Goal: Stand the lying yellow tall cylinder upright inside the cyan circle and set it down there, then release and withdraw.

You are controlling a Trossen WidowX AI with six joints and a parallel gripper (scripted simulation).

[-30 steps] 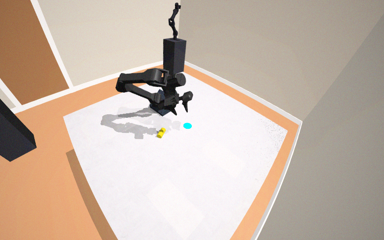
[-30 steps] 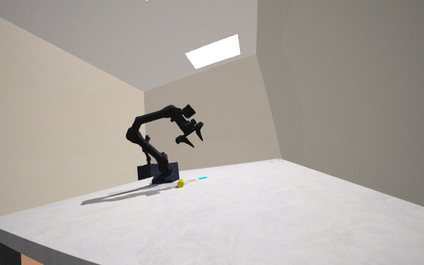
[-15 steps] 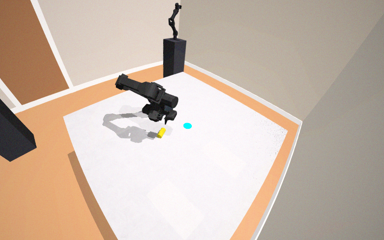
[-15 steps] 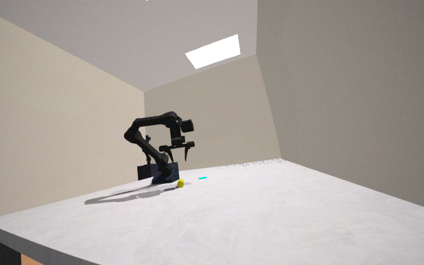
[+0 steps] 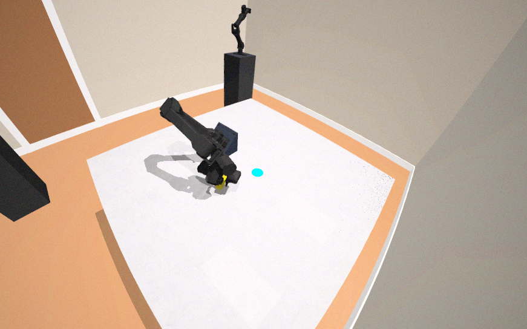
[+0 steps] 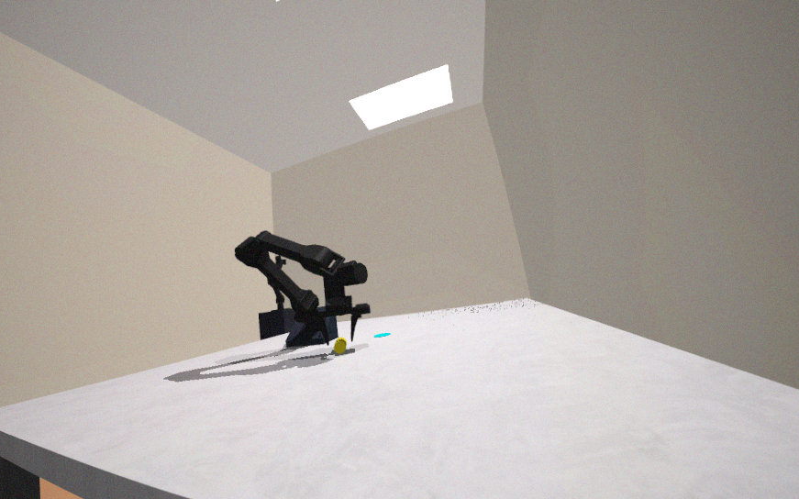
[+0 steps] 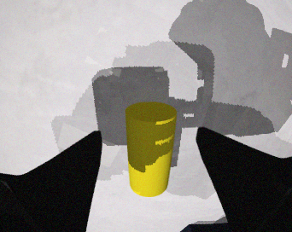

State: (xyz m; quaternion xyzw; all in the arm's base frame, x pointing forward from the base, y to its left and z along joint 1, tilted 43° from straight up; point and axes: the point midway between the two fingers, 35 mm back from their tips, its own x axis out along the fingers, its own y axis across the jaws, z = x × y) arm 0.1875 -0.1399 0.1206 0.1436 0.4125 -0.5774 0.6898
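My gripper tip is now 20 cm to the right of the cyan circle, 6 cm short of it and 2 cm above it. The rest, counted from my gripper tip: yellow tall cylinder 2 cm to the left, 1 cm below, 1 cm behind.
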